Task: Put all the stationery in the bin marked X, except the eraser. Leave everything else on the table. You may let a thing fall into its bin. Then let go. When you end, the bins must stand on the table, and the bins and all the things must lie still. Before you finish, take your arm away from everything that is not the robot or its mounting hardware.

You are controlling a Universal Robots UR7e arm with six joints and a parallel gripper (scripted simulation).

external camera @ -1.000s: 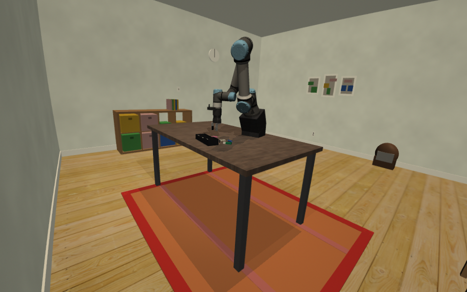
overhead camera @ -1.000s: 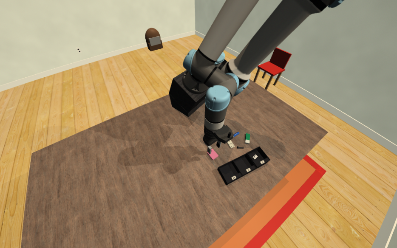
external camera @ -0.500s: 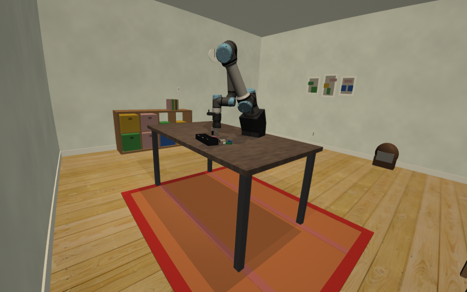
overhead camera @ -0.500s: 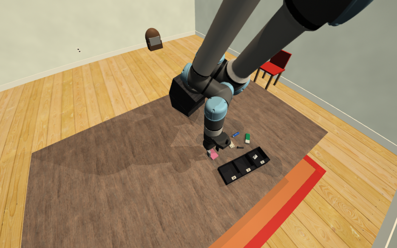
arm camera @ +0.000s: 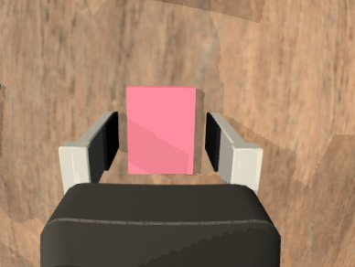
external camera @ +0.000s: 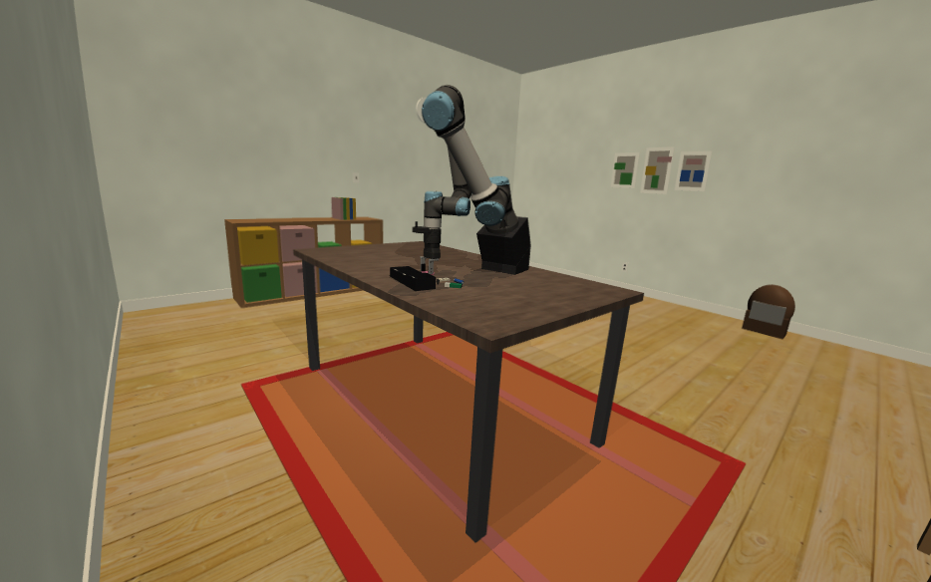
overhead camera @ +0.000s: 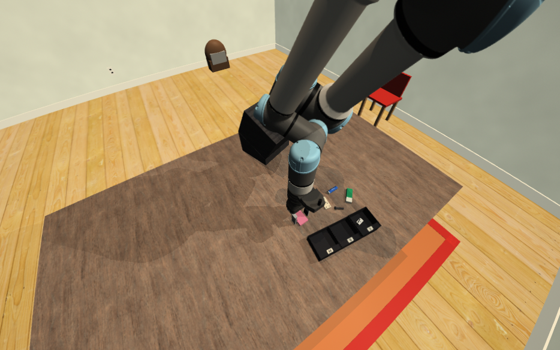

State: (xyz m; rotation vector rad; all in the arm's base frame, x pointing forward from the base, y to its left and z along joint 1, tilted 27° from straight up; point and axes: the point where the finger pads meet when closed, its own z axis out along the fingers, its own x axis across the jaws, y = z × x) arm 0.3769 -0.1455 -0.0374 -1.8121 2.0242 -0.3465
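The pink sticky-note pad is 2 cm below my hand. Round my hand: domino: 12 cm to the left, 2 cm below, 2 cm ahead; black bolt: 14 cm to the left, 7 cm ahead, 2 cm below; black three-part bin: 15 cm ahead, 7 cm to the left.
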